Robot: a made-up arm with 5 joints.
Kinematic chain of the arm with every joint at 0, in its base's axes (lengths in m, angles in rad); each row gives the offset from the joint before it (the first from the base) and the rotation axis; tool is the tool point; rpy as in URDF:
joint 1: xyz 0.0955 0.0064 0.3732 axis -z
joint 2: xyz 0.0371 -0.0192 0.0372 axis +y
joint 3: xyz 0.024 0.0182 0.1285 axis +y
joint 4: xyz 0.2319 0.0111 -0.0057 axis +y
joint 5: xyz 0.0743 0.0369 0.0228 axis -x
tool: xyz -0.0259 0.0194 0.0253 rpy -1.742 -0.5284 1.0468
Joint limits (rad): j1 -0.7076..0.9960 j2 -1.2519..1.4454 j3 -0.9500..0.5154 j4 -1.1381..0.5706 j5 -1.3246..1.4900
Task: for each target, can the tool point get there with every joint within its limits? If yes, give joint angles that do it. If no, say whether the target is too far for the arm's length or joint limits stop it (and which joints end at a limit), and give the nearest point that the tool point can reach.
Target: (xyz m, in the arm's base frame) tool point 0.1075 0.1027 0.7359
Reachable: yes | joints -0.5305 -0.9366 0.0145 -0.6415 0.5677
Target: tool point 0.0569 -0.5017 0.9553
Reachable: no: too far | nearest point 0.2669 -0.2082 0.7598 | short by 0.410 m
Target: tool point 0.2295 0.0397 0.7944
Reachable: yes | joints 0.3592 -0.5269 -0.5927 0.3444 0.7193
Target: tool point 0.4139 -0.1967 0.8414
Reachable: no: too far | nearest point 0.3510 -0.1566 0.7468 | short by 0.120 m
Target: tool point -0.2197 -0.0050 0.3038
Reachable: no: joint limits stop it (at a limit: joint 2, joint 3, joint 4) | nearest point -0.1554 -0.0027 0.6010 | short by 0.304 m
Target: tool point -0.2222 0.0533 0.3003
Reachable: no: joint limits stop it (at a limit: joint 2, joint 3, joint 4) | nearest point -0.1528 0.0431 0.6010 | short by 0.309 m
